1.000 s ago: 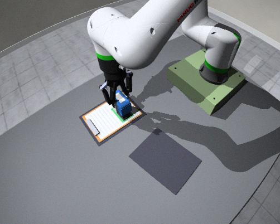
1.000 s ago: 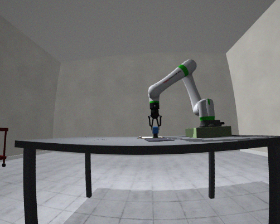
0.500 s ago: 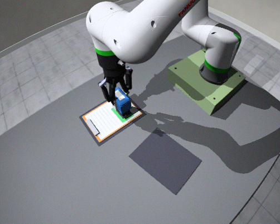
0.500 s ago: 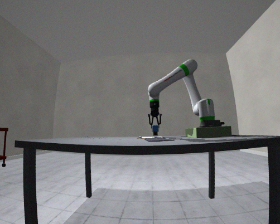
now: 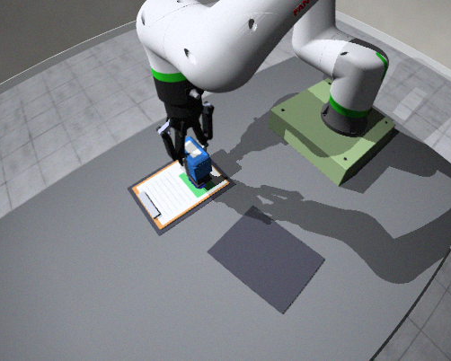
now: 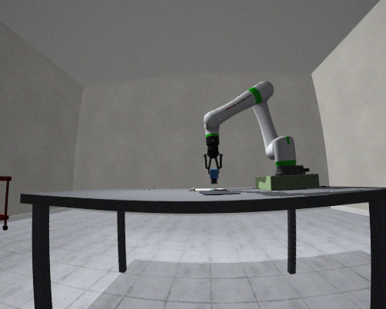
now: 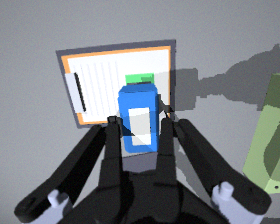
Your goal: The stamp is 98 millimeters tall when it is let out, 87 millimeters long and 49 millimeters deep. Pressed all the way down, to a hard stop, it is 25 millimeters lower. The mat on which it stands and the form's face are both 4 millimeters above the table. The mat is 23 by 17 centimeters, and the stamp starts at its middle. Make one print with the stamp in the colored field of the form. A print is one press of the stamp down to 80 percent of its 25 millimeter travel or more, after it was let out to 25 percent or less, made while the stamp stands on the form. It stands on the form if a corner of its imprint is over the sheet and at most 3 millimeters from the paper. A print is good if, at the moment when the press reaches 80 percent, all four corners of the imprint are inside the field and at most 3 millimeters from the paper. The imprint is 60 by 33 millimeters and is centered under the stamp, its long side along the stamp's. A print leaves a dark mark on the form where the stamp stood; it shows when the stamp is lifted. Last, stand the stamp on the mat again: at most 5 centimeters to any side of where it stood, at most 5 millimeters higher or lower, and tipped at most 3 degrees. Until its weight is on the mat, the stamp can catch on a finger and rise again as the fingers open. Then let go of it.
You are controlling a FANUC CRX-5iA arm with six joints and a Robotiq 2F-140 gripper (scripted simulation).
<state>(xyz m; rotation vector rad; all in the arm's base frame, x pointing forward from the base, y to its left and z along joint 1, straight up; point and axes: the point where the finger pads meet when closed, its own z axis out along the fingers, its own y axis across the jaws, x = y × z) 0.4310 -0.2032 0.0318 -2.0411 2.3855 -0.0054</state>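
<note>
The dark mat lies 40 mm ahead of my hand, 270 mm to the left of it and 110 mm below it. Round my hand: blue stamp: 20 mm below.
</note>
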